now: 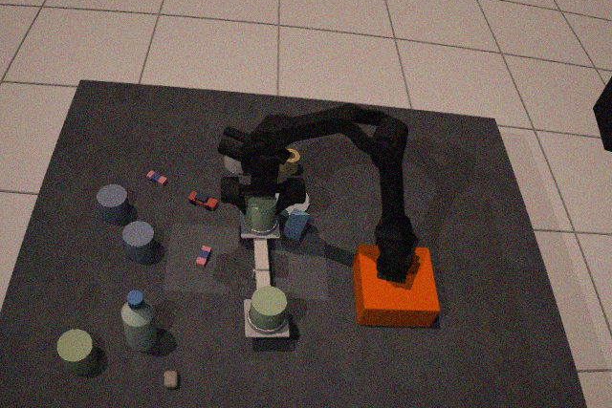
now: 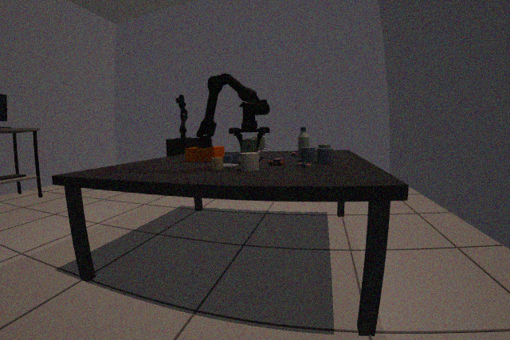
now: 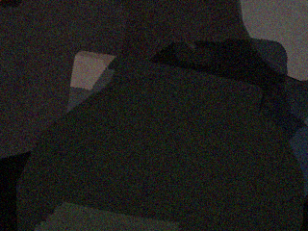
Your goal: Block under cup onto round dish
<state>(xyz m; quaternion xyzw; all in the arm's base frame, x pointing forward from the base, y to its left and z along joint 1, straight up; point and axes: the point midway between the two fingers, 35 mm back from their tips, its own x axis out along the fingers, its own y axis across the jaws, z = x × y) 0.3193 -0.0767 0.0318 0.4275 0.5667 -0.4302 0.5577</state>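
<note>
My gripper tip is 10 mm above the grey-blue block. From my gripper tip the other things lie so: cream cylinder: 220 mm to the right, 90 mm ahead, 30 mm below; balance: 130 mm to the left, 40 mm below, 30 mm behind; pale round dish: 120 mm to the right, 70 mm below, 60 mm behind.
</note>
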